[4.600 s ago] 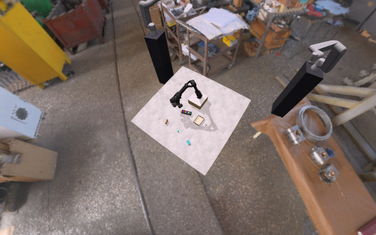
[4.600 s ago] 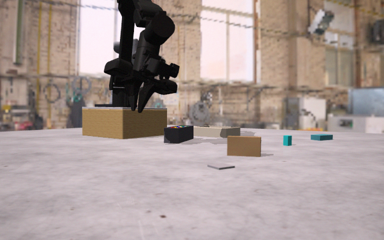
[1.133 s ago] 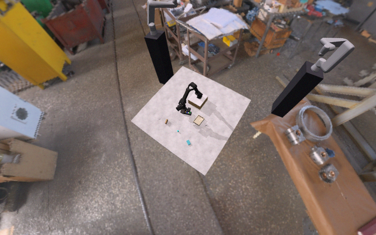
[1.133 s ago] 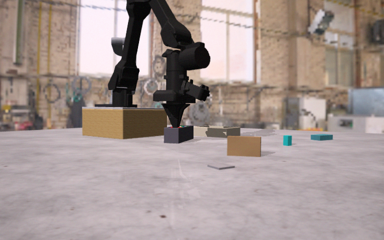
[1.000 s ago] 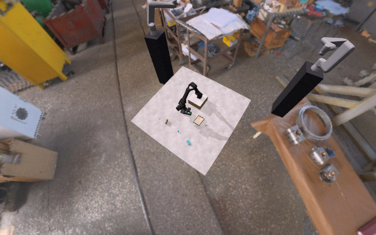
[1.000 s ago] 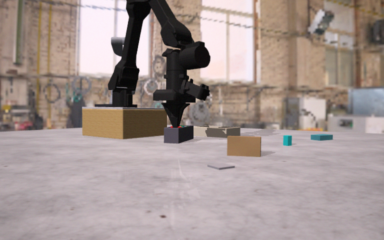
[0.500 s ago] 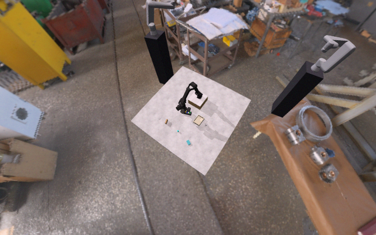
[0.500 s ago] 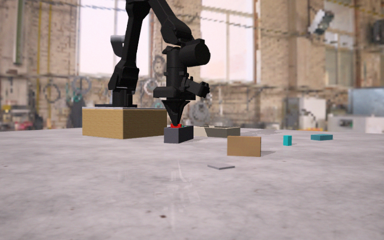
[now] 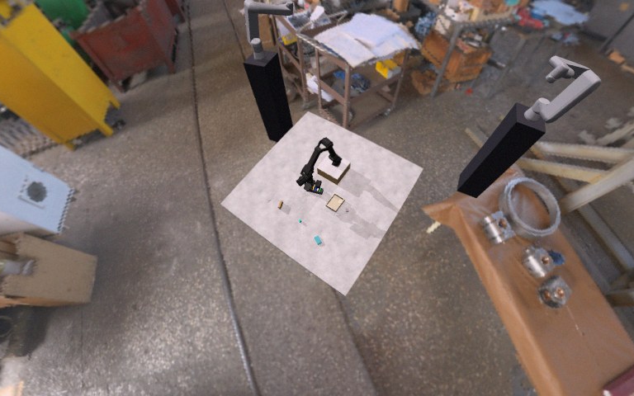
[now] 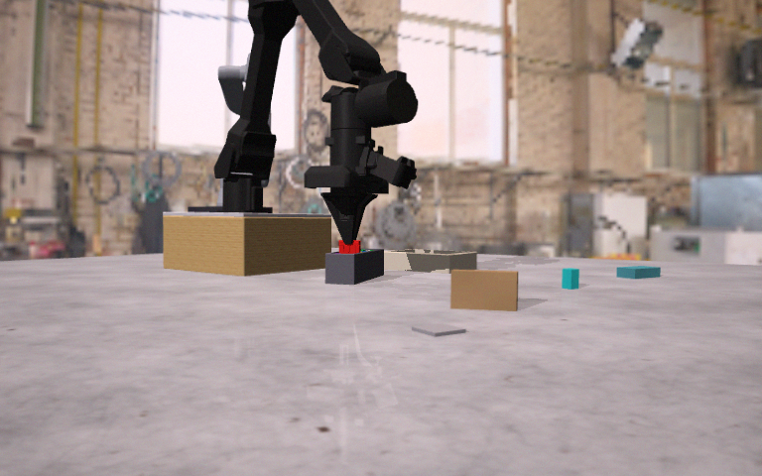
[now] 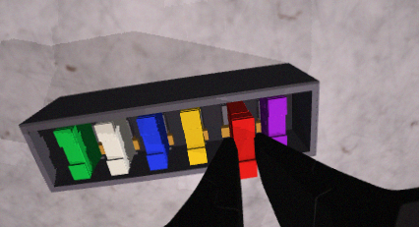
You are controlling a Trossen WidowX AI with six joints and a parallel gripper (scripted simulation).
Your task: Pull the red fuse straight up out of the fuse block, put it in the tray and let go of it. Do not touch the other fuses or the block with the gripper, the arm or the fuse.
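Right now the purple fuse is 20 mm to the right of my gripper tip and 30 mm below it. Round my gripper tip: yellow fuse (20 mm to the left, 30 mm below); then red fuse (10 mm below); then beige tray (30 mm ahead, 240 mm to the left, 50 mm below).
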